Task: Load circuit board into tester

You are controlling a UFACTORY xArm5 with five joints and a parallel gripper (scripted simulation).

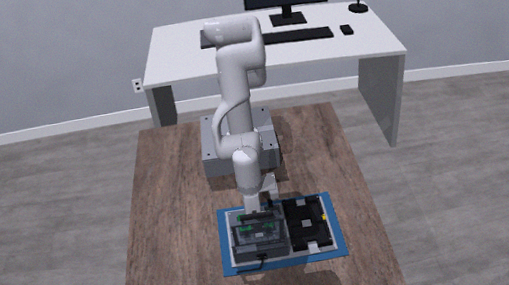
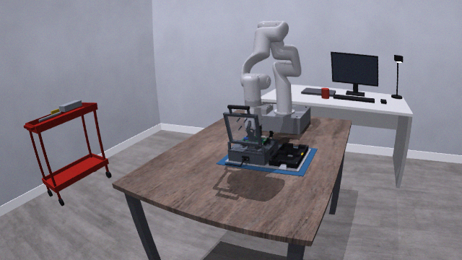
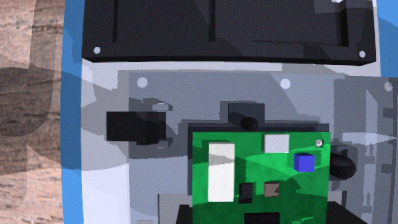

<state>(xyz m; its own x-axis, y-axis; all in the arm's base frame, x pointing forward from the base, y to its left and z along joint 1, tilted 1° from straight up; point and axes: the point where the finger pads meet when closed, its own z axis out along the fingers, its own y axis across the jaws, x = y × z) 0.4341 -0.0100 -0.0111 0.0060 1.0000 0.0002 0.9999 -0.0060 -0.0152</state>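
The green circuit board is right at my hand. Also, from my hand: clear lid 120 mm ahead, 100 mm above; then grey tester 30 mm ahead, 40 mm to the left, 30 mm above.
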